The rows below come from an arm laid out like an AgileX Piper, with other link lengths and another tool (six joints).
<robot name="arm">
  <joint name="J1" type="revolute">
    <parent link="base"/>
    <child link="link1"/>
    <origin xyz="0 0 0.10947"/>
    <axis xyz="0 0 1"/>
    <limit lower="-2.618" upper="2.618"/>
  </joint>
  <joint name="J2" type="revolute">
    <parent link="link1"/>
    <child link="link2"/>
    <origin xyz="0 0 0"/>
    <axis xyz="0 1 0"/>
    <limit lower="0" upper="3.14"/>
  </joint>
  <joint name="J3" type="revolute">
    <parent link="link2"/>
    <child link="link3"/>
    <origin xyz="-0.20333 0 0.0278"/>
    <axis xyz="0 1 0"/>
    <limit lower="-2.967" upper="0"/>
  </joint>
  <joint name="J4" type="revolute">
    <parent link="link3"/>
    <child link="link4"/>
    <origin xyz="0.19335 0 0.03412"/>
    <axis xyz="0.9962 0 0.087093"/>
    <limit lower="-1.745" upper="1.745"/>
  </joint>
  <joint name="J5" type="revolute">
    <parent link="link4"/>
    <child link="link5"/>
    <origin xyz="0 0 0"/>
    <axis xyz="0 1 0"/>
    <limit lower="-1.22" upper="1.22"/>
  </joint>
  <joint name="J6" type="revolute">
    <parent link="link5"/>
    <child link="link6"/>
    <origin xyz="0.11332 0 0.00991"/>
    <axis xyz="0.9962 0 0.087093"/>
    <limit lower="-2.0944" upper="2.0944"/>
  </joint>
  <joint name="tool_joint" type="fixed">
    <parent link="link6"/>
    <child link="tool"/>
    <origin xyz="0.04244 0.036 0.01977" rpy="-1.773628 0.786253 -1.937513"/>
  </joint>
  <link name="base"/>
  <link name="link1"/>
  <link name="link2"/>
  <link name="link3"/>
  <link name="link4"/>
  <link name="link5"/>
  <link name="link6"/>
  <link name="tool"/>
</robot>
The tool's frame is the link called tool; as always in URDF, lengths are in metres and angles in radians.
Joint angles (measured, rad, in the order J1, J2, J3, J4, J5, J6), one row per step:
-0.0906 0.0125 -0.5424 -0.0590 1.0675 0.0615
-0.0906 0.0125 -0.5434 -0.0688 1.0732 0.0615
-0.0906 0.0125 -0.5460 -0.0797 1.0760 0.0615
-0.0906 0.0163 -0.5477 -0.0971 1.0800 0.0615
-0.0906 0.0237 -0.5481 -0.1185 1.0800 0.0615
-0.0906 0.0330 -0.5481 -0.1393 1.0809 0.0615
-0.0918 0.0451 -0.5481 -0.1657 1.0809 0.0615
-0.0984 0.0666 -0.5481 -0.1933 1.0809 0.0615
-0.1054 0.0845 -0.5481 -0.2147 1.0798 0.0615
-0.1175 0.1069 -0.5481 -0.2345 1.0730 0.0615
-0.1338 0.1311 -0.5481 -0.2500 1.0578 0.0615
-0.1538 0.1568 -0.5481 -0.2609 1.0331 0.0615
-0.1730 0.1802 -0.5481 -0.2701 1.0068 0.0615
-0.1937 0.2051 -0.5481 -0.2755 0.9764 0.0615
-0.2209 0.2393 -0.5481 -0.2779 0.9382 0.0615
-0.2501 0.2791 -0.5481 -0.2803 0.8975 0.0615
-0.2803 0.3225 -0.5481 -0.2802 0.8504 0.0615
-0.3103 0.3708 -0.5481 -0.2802 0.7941 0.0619
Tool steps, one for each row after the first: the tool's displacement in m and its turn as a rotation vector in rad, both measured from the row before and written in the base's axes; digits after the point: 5 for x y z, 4 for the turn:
-0.00034 -0.00130 -0.00077 -0.0073 0.0054 -0.0060
-0.00031 -0.00144 0.00014 -0.0087 0.0010 -0.0065
0.00008 -0.00236 -0.00079 -0.0134 0.0073 -0.0104
0.00072 -0.00294 -0.00097 -0.0168 0.0086 -0.0123
0.00084 -0.00289 -0.00136 -0.0160 0.0117 -0.0120
0.00110 -0.00378 -0.00153 -0.0207 0.0140 -0.0160
0.00190 -0.00460 -0.00245 -0.0209 0.0236 -0.0217
0.00154 -0.00377 -0.00185 -0.0164 0.0186 -0.0182
0.00221 -0.00409 -0.00150 -0.0159 0.0176 -0.0210
0.00287 -0.00391 -0.00053 -0.0140 0.0113 -0.0208
0.00363 -0.00367 0.00056 -0.0122 0.0036 -0.0196
0.00351 -0.00338 0.00095 -0.0115 -0.0001 -0.0172
0.00394 -0.00314 0.00125 -0.0090 -0.0028 -0.0156
0.00522 -0.00379 0.00105 -0.0068 -0.0012 -0.0186
0.00577 -0.00439 0.00044 -0.0060 0.0021 -0.0197
0.00648 -0.00456 0.00056 -0.0045 -0.0007 -0.0179
0.00746 -0.00493 0.00080 -0.0056 -0.0044 -0.0153

